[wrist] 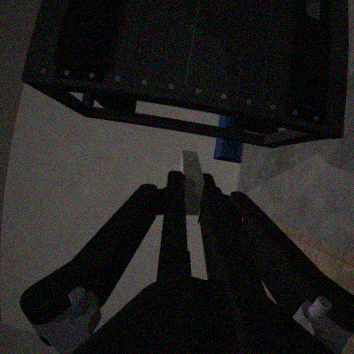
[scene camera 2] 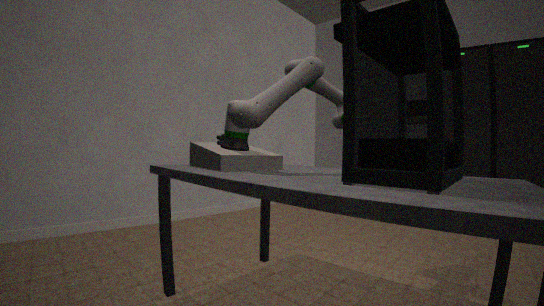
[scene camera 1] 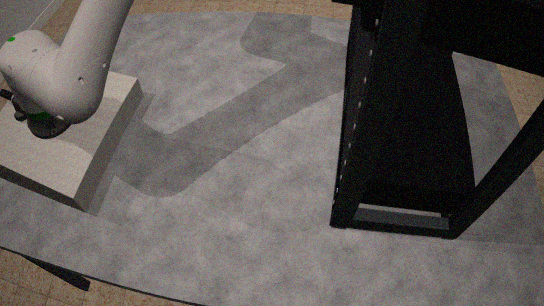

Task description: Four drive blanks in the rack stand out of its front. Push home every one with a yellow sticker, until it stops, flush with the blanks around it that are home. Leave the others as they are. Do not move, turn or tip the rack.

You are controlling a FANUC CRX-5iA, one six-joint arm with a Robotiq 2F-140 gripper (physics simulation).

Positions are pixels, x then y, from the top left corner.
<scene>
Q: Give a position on a black rack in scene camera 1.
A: At 404,143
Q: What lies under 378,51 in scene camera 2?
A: A black rack.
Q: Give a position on a black rack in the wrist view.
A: At 269,71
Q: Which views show my gripper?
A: The wrist view only.
</scene>
